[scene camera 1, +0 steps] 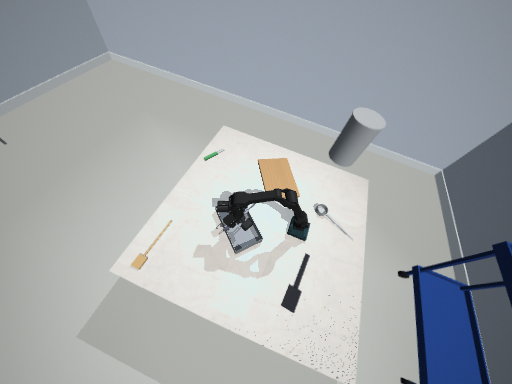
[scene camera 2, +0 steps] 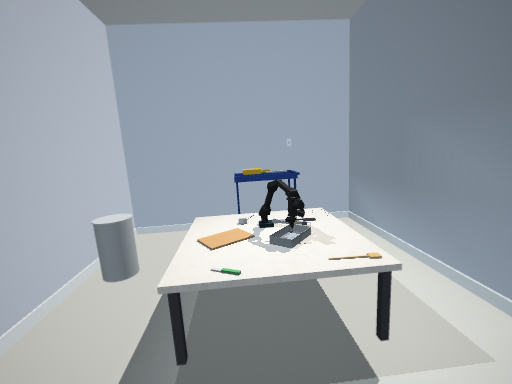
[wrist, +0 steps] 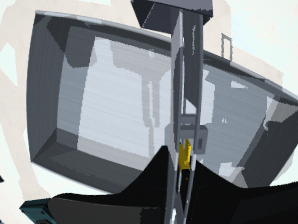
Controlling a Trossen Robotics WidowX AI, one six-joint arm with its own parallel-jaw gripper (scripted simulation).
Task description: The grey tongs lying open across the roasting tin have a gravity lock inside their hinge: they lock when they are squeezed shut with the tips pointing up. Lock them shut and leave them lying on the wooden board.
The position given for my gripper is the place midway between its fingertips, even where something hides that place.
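I can see my gripper [wrist: 168,150]. There is a grey roasting tin [scene camera 1: 239,239] here as well, and the wrist view gives me the tin [wrist: 98,93] too. A wooden board [scene camera 1: 276,173] is also visible to me.
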